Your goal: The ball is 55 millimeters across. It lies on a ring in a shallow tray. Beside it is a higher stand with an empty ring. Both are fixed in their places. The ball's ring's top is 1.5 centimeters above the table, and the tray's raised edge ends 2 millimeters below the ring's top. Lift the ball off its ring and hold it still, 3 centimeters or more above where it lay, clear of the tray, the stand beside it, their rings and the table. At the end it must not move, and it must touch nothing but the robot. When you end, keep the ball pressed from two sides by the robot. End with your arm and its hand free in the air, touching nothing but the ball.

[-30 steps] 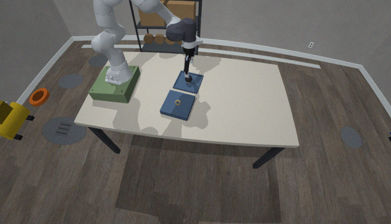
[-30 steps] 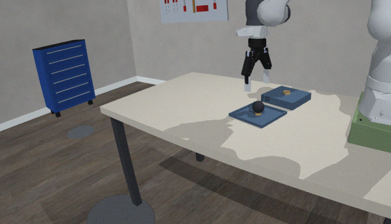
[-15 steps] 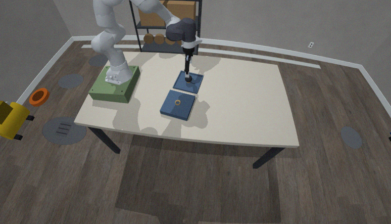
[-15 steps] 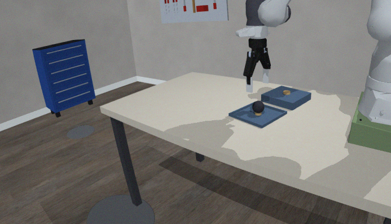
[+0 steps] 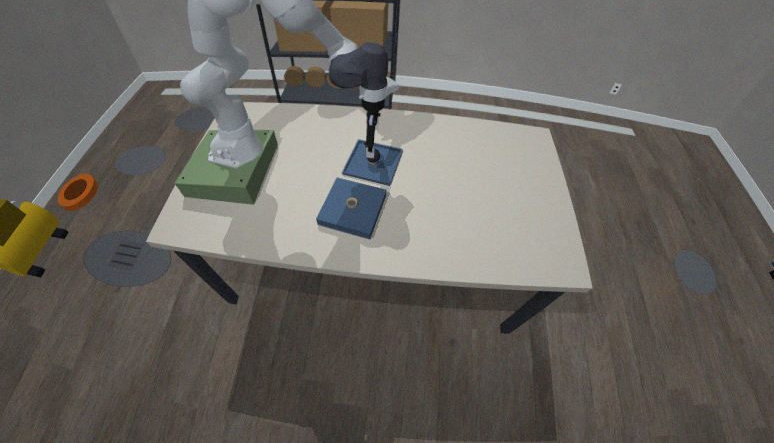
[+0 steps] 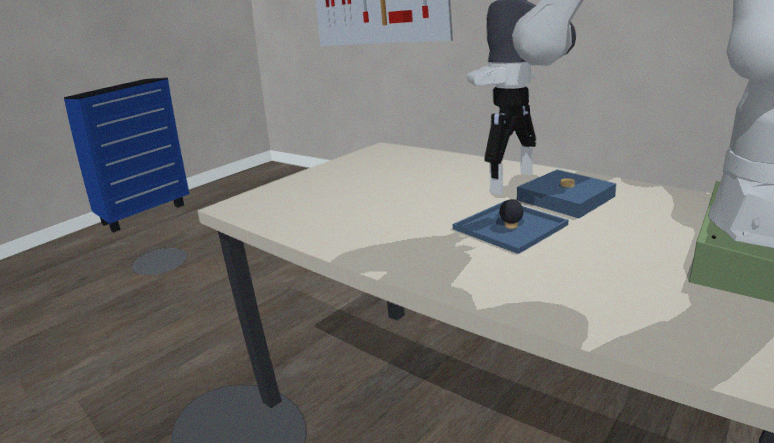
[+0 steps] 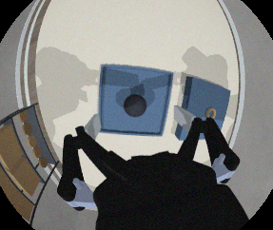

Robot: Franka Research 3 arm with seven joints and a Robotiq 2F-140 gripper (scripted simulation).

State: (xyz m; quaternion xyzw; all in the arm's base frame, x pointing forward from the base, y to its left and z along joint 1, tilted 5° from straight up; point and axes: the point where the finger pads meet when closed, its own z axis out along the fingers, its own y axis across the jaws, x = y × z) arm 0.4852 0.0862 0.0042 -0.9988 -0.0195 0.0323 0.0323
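Right now the dark ball is 80 mm below my hand. The rest, counted from my hand: shallow blue tray 110 mm below; then blue stand 240 mm to the right, 90 mm below, 40 mm behind.
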